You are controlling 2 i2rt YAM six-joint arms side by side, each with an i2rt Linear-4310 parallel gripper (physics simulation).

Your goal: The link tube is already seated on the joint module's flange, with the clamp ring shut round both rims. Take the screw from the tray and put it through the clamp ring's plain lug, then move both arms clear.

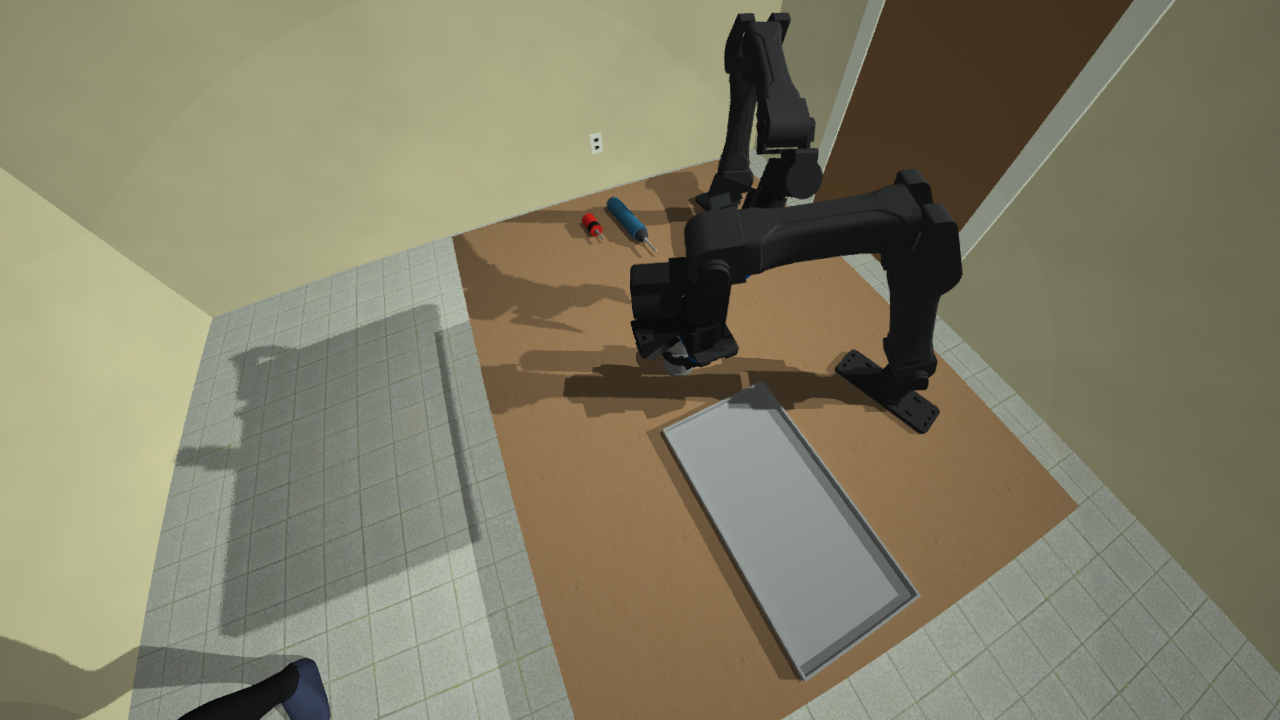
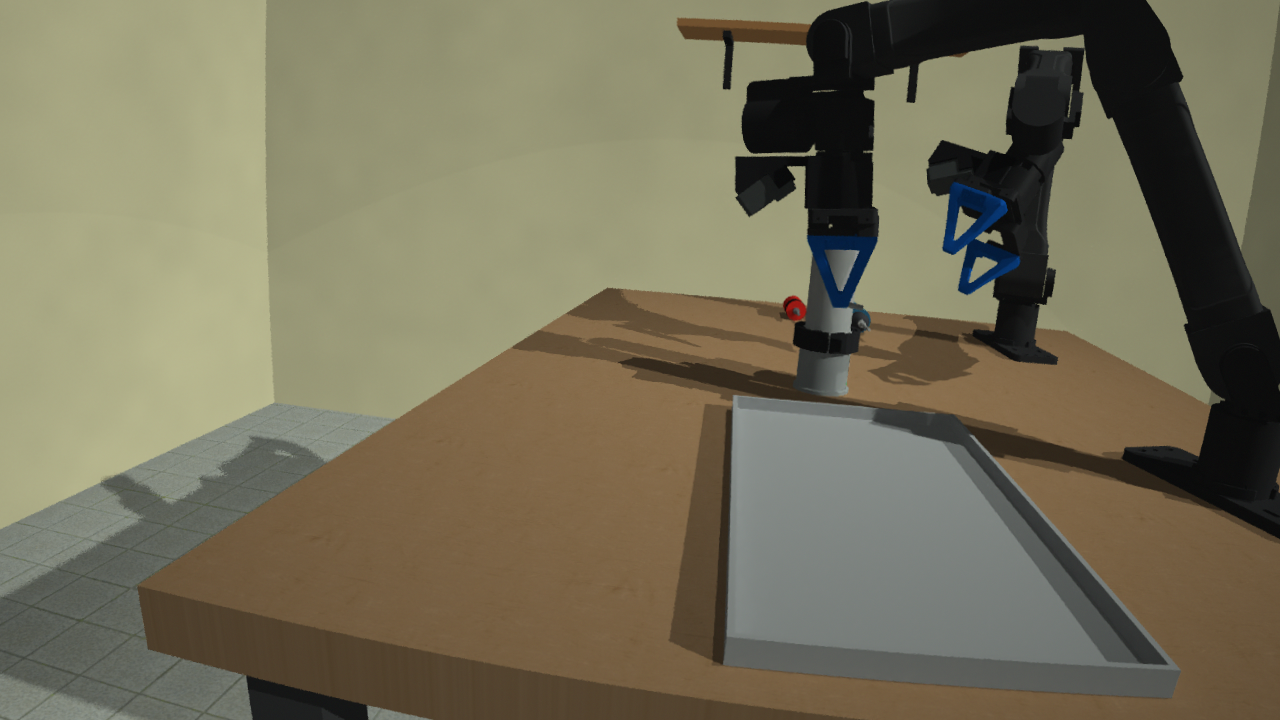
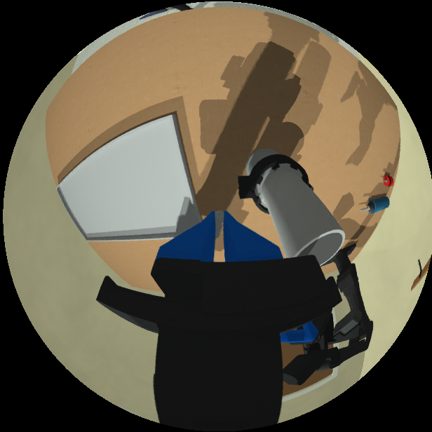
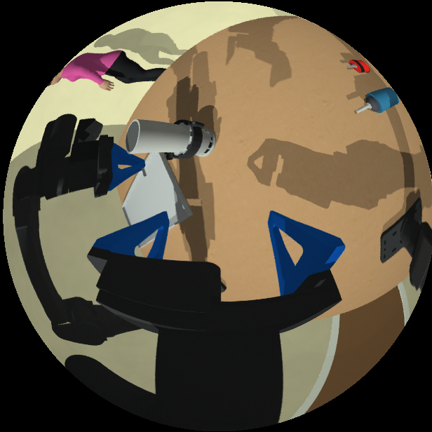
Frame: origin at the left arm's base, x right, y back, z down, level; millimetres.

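Seen in the pictures: left gripper, fingertip midpoint: (image 1: pixel 702 362) (image 2: pixel 840 307); right gripper, fingertip midpoint: (image 2: pixel 955 273); left arm's base, origin of the base link: (image 1: pixel 885 390) (image 2: pixel 1229 496); right arm's base, origin of the base link: (image 2: pixel 1011 348).
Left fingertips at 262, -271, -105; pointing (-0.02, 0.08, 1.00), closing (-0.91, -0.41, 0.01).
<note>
Pixels of each thing's middle, then the offset from my left fingertips to it, as dx, dy, dz. "spot": a spot on its surface instead.
- white link tube, body centre: (image 2: pixel 831 295) +70, +20, -2
- joint module, body centre: (image 2: pixel 823 361) (image 1: pixel 679 354) +70, +20, +74
- black clamp ring, surface spot: (image 2: pixel 812 338) spot: +45, -7, +43
- tray, body centre: (image 2: pixel 881 496) (image 1: pixel 780 507) -248, -63, +97
- red tool, body centre: (image 2: pixel 795 309) (image 1: pixel 595 228) +503, +152, +88
- blue screwdriver-like tool, body centre: (image 2: pixel 852 316) (image 1: pixel 632 225) +442, +229, +85
The white link tube (image 2: pixel 818 313) (image 3: pixel 302 212) (image 4: pixel 157 136) stands upright on the joint module (image 2: pixel 819 372) (image 3: pixel 258 157) (image 4: pixel 209 142), with the black clamp ring (image 2: pixel 812 338) (image 3: pixel 296 165) (image 4: pixel 197 141) round the joint. A black lug (image 3: pixel 246 187) juts from the ring towards the tray side. My left gripper (image 2: pixel 839 300) (image 3: pixel 219 216) (image 4: pixel 143 164) is shut on the small grey screw (image 3: pixel 219 220) (image 4: pixel 144 171), beside the tube and above ring height. My right gripper (image 2: pixel 955 271) (image 4: pixel 218 216) is open and empty, well away from the tube. The tray (image 1: pixel 787 528) (image 2: pixel 877 537) (image 3: pixel 130 185) (image 4: pixel 152 192) lies near the module.
A red tool (image 1: pixel 591 223) (image 2: pixel 793 308) (image 3: pixel 388 180) (image 4: pixel 360 65) and a blue screwdriver-like tool (image 1: pixel 626 219) (image 2: pixel 861 318) (image 3: pixel 379 204) (image 4: pixel 382 100) lie far back on the table. A shelf (image 2: pixel 742 31) is on the wall. A person (image 4: pixel 90 70) stands beyond the table.
</note>
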